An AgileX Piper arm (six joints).
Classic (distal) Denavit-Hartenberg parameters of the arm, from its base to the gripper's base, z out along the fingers. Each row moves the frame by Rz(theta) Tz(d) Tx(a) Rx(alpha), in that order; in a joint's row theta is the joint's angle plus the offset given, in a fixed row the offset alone. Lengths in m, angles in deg.
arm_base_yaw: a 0  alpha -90  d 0.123  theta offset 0
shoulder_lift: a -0.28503  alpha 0  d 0  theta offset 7.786
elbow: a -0.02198  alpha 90  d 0  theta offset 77.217
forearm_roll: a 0  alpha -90  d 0.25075  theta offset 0
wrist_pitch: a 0  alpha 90  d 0  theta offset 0
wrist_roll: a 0  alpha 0  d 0.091  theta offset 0
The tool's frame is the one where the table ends.
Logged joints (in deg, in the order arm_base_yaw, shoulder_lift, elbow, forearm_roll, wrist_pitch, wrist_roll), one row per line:
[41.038 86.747 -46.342 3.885 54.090 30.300]
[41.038 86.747 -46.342 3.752 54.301 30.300]
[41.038 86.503 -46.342 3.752 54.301 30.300]
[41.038 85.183 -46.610 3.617 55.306 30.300]
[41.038 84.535 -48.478 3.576 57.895 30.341]
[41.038 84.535 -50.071 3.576 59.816 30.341]
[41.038 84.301 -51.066 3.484 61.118 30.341]
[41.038 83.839 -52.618 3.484 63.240 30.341]
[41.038 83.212 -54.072 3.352 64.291 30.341]
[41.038 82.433 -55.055 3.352 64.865 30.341]
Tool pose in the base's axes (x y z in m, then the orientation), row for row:
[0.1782 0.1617 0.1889 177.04 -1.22 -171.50]
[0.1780 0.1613 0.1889 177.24 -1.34 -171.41]
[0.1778 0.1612 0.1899 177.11 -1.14 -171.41]
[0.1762 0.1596 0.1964 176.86 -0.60 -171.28]
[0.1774 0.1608 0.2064 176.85 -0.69 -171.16]
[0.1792 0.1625 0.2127 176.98 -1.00 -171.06]
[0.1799 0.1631 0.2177 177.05 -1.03 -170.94]
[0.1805 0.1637 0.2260 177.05 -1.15 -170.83]
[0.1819 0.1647 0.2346 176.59 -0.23 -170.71]
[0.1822 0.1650 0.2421 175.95 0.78 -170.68]
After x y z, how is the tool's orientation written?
As angles about the fixed x, y, z axes (roll, pitch, yaw), in degrees.
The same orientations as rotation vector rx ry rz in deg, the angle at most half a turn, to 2 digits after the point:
[13.18 -178.02 -4.46]
[13.31 -177.91 -4.13]
[13.33 -178.10 -4.36]
[13.59 -178.58 -4.82]
[13.77 -178.47 -4.82]
[13.89 -178.17 -4.58]
[14.07 -178.13 -4.46]
[14.23 -178.00 -4.44]
[14.52 -178.83 -5.29]
[-14.62 178.84 6.42]

